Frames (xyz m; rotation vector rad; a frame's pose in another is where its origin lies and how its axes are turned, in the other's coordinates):
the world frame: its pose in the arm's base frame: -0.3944 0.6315 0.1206 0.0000 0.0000 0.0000
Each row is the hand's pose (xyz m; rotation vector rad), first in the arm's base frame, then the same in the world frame.
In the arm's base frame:
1: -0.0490 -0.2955 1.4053 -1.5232 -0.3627 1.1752
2: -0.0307 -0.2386 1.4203 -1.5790 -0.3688 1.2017
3: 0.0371 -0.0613 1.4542 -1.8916 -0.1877 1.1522
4: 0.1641 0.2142 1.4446 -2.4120 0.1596 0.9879
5: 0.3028 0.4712 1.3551 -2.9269 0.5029 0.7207
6: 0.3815 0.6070 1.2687 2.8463 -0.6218 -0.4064
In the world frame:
1: 0.3454 -0.9270 1.2847 -1.5232 -0.3627 1.1752
2: 0.3637 -0.8701 1.2997 -1.5790 -0.3688 1.2017
3: 0.4315 -0.6928 1.3336 -1.8916 -0.1877 1.1522
4: 0.5585 -0.4173 1.3240 -2.4120 0.1596 0.9879
5: 0.6972 -0.1603 1.2345 -2.9269 0.5029 0.7207
6: 0.7759 -0.0245 1.1481 2.8463 -0.6218 -0.4064

